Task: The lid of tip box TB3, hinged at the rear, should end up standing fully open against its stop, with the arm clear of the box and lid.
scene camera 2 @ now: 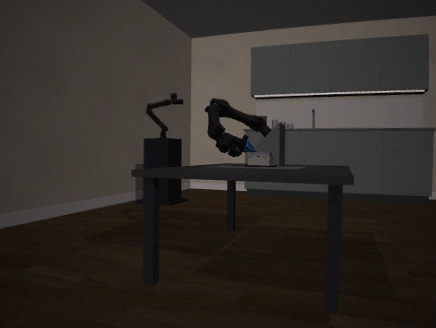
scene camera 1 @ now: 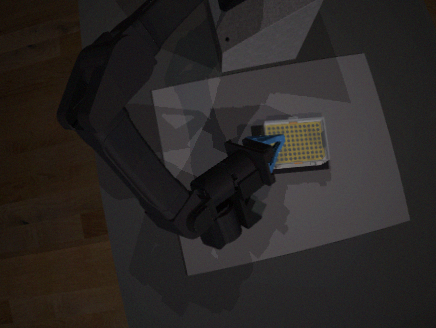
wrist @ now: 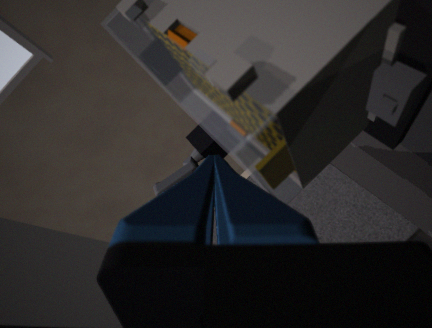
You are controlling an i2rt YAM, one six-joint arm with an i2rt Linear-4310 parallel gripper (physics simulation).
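Pixels of known places: gripper, between the fingertips: point(scene camera 2: 256, 150) point(scene camera 1: 283, 137) point(wrist: 214, 165); arm's base, origin of its link: point(scene camera 2: 270, 135).
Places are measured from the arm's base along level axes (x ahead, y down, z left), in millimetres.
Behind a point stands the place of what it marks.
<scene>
Tip box TB3 point(scene camera 1: 327, 146) {y 108, x 328, z 75 mm} point(scene camera 2: 262, 159) {y 146, x 350, z 38 mm} point(wrist: 320, 40) {y 151, x 342, z -38 mm} stands upright on the light mat, with a yellow tip rack point(scene camera 1: 302, 142) {y 108, x 311, z 27 mm} point(wrist: 250, 112) inside. Its clear lid point(wrist: 197, 100) {y 113, x 344, z -20 mm} shows as a see-through band along the rack in the wrist view. It looks low over the rack, but its exact angle cannot be told. My gripper point(scene camera 1: 284, 135) {y 99, x 296, z -9 mm} point(scene camera 2: 256, 151) {y 99, x 296, z -9 mm} point(wrist: 214, 165) {y 99, x 296, z -9 mm} is shut, its blue fingertips pressed together with nothing between them. In scene camera 1 the tips overlap the box's left end. Whether they touch the lid is unclear, and they hide part of that end.
A grey angled stand point(scene camera 1: 270, 32) {y 34, x 109, z 0 mm} point(scene camera 2: 282, 145) {y 60, x -13, z 77 mm} is behind the box. The light mat point(scene camera 1: 350, 195) {y 186, x 430, z 129 mm} lies on the dark table point(scene camera 1: 320, 285) {y 189, x 603, z 26 mm} point(scene camera 2: 240, 174) {y 194, x 941, z 99 mm}. My arm's elbow and forearm extend left of the box. Another arm on a dark pedestal point(scene camera 2: 163, 155) stands beyond the table.
</scene>
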